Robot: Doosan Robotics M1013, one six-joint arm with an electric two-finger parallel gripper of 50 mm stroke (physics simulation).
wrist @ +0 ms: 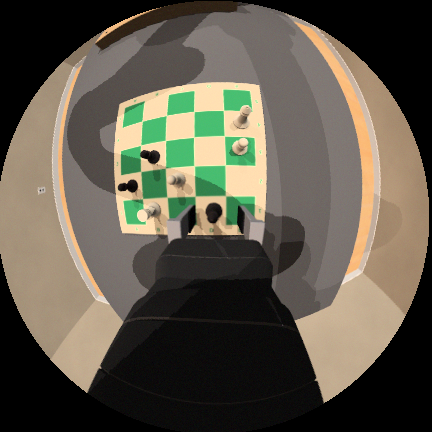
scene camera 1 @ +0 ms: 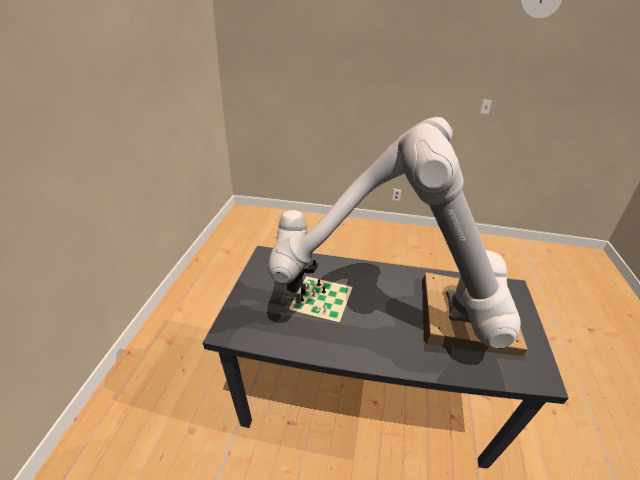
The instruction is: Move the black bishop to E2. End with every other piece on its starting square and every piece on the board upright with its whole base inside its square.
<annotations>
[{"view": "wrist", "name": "my gripper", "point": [216, 213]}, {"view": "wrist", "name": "chessboard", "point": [191, 126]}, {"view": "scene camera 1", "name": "chessboard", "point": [336, 296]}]
</annotations>
